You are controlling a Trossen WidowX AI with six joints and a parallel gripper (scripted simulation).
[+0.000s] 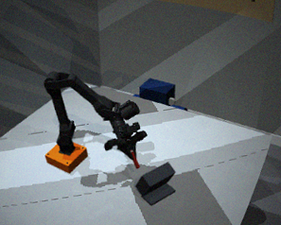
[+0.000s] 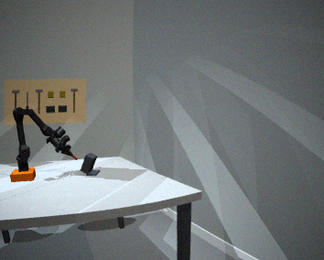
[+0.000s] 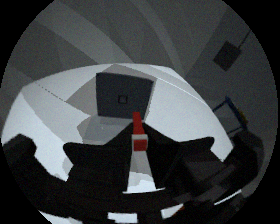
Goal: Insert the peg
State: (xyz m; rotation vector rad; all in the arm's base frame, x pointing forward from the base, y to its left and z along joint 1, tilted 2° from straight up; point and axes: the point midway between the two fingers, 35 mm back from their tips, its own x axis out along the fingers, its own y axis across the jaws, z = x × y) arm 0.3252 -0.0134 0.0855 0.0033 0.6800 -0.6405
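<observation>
Right now the sloped grey-blue panel is 100 mm ahead of my gripper tip, 40 mm to the right of it and 50 mm below it. From my gripper tip the other things lie so: thin red peg 10 mm behind, 10 mm to the left, 10 mm above.
</observation>
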